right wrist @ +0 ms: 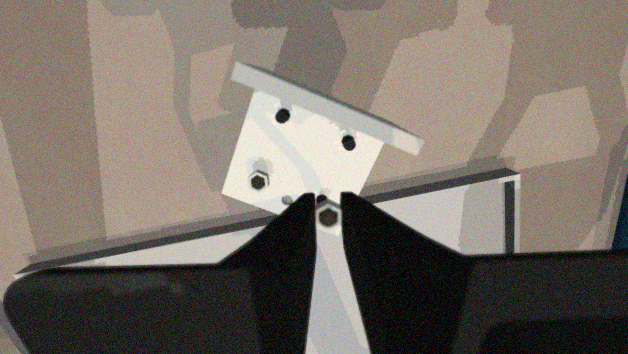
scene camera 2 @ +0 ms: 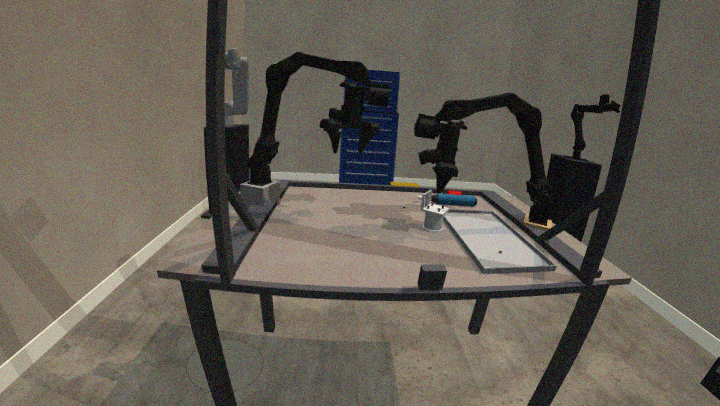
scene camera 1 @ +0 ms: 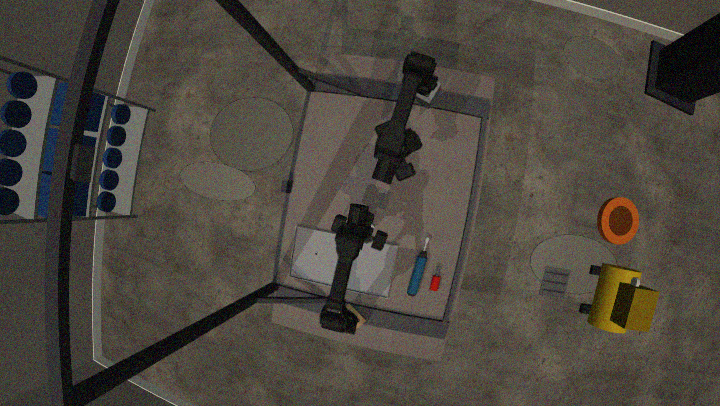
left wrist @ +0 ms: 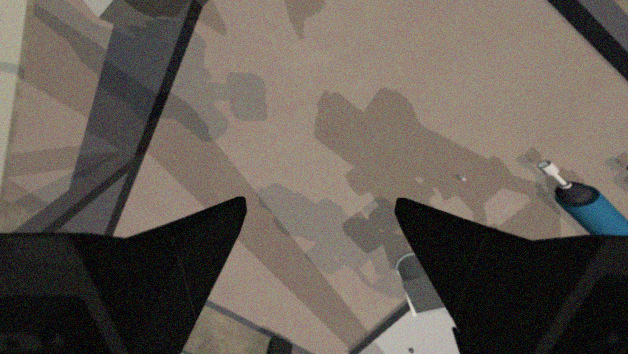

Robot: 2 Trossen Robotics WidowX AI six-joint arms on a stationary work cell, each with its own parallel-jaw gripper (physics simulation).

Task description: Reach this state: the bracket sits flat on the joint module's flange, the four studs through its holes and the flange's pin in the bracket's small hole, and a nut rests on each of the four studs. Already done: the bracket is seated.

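Frame: origin at the left arm's base, x ahead, y left, z up, level; millimetres.
Where they show: left gripper, fingertip midpoint: (scene camera 2: 347, 153) (left wrist: 321, 204); right gripper, fingertip midpoint: (right wrist: 327, 203) (scene camera 2: 438, 192); left arm's base, link origin: (scene camera 2: 260, 182) (scene camera 1: 424, 86); right arm's base, link origin: (scene camera 2: 538, 221).
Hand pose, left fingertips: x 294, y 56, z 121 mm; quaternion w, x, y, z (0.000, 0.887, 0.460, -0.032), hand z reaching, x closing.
Each offset is from my left fingertips to the top centre of the thing. "pt": to the spot under its first point.
In the right wrist view the white bracket (right wrist: 303, 152) sits flat on the joint module, with an upright flap along its far edge. One nut {dy -4, dx +298, dz -126 mm} (right wrist: 257, 181) rests on the near left stud. Two far studs (right wrist: 282, 115) (right wrist: 348, 142) stand bare. My right gripper (right wrist: 327, 203) is shut on a nut {dy +30, dx +291, dz -84 mm} (right wrist: 328, 216) and holds it just above the near right stud, whose tip shows at the fingertips. In scene camera 2 the right gripper (scene camera 2: 444, 185) hangs over the joint module {dy +17, dx +285, dz -128 mm} (scene camera 2: 432, 214). My left gripper (scene camera 2: 348, 142) is open and empty, high above the table.
A shallow white tray {dy +18, dx +465, dz -186 mm} (scene camera 2: 496, 241) lies beside the module with one small loose piece {dy -87, dx +493, dz -193 mm} (scene camera 2: 498, 250) in it. A blue screwdriver {pt dy +279, dx +345, dz -177 mm} (scene camera 2: 456, 200) and a red item {dy +371, dx +314, dz -168 mm} (scene camera 2: 454, 192) lie behind the module. A small loose piece {dy +158, dx +164, dz -192 mm} (left wrist: 461, 178) lies on the table. A black block {dy -331, dx +323, dz -145 mm} (scene camera 2: 432, 276) sits at the front edge.
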